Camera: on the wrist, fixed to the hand. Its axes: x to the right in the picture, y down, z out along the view.
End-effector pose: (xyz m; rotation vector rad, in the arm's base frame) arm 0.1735 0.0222 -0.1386 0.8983 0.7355 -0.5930
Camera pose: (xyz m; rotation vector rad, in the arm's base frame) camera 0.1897 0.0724 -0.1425 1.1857 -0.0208 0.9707
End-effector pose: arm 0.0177 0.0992 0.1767 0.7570 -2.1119 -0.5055
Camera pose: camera 0.0350 0.1179 0.2231 -0.9892 -1.8150 0.4126
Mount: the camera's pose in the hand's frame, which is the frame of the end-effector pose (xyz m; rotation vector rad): 0.0053 0.0349 -0.0394 -0.0504 0.1747 1.6561
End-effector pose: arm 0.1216 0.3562 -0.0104 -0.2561 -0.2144 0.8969
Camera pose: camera 0.1104 0.3761 -0.0581 -0.5673 0.2152 2.4909
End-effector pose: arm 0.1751 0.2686 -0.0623 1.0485 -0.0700 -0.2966
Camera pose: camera 0.1952 0.3165 -0.0524 0.6763 -0.7142 1.2773
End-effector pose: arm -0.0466 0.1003 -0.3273 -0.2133 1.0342 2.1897
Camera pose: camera -0.0788 0.0589 -0.3343 -0.4129 -0.8444 -2.0715
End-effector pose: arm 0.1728 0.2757 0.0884 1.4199 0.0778 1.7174
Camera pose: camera 0.1208 0.2759 0.0980 -0.9608 1.0632 -2.3289
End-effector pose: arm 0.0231 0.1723 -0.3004 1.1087 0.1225 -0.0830
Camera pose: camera 0.0306 0.2231 -0.2875 0.8799 -0.6499 1.4777
